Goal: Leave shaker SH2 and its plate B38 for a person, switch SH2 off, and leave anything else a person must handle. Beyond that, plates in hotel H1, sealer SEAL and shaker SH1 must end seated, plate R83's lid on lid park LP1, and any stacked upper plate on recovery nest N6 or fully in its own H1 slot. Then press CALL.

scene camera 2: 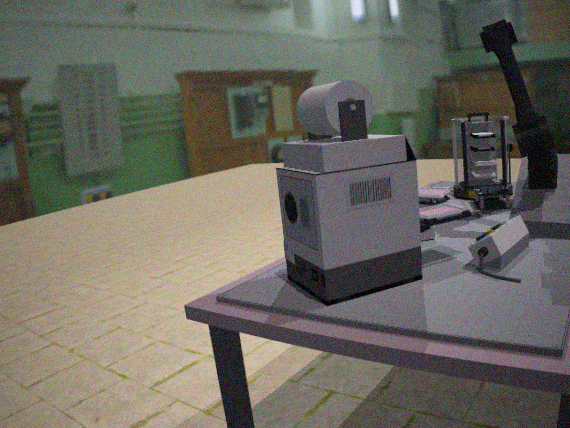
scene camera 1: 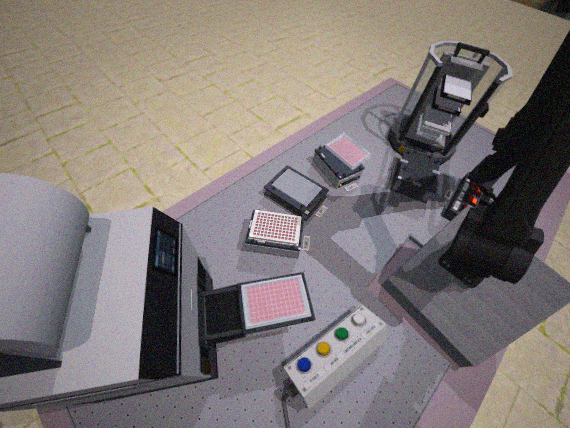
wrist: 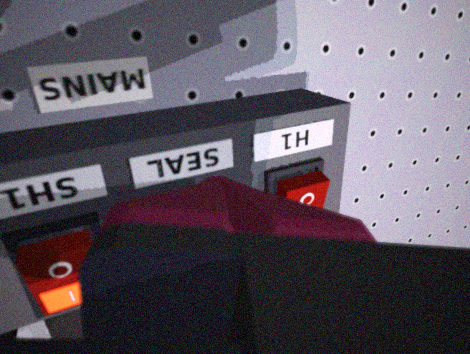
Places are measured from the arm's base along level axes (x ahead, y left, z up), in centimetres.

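Where they show: gripper, fingertip midpoint: (scene camera 1: 471, 185) (wrist: 215, 191); arm's base at its link origin: (scene camera 2: 543, 172) (scene camera 1: 473, 254).
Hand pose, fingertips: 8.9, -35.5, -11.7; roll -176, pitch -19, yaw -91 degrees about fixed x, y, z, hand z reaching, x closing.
Each offset is from my fingertips to the centre of the thing, as dx, dy, dz. "*": to the spot under its first point.
My gripper (scene camera 1: 474, 181) (wrist: 215, 191) is shut and empty, its tips at the mains switch box @[-5.7, +2.5, -2.1] (scene camera 1: 456, 204) (wrist: 325, 112) and hiding the SEAL switch. The SH1 switch @[-2.9, +5.5, -0.1] (wrist: 60, 265) is lit orange. The H1 switch @[-1.2, -4.3, -0.1] (wrist: 306, 192) shows its O end; its lower part is hidden. No SH2 switch shows in the wrist view. The sealer @[+25.9, +95.8, +18.1] (scene camera 1: 115, 300) (scene camera 2: 370, 220) has a pink plate @[+12.7, +73.1, +7.2] (scene camera 1: 276, 298) on its extended tray. A pink plate @[+34.8, +22.9, +2.3] (scene camera 1: 348, 150) lies shifted on a dark device @[* +33.7, +31.3, +0.8] (scene camera 1: 332, 167). Hotel (scene camera 1: 434, 52) (scene camera 2: 482, 191) holds several plates. The button box @[-2.7, +68.8, -0.6] (scene camera 1: 345, 367) (scene camera 2: 505, 242) has a blue button @[+0.3, +76.0, +1.6] (scene camera 1: 304, 364).
A red-welled plate @[+28.0, +59.8, +1.5] (scene camera 1: 275, 226) sits on a dark nest @[* +24.7, +63.7, +0.5] (scene camera 1: 272, 246). A grey rectangular piece @[+35.6, +44.9, -0.6] (scene camera 1: 296, 186) lies on another nest between it and the dark device. Their labels are unreadable. The arm's grey base block (scene camera 1: 505, 310) stands at the right, near the button box.
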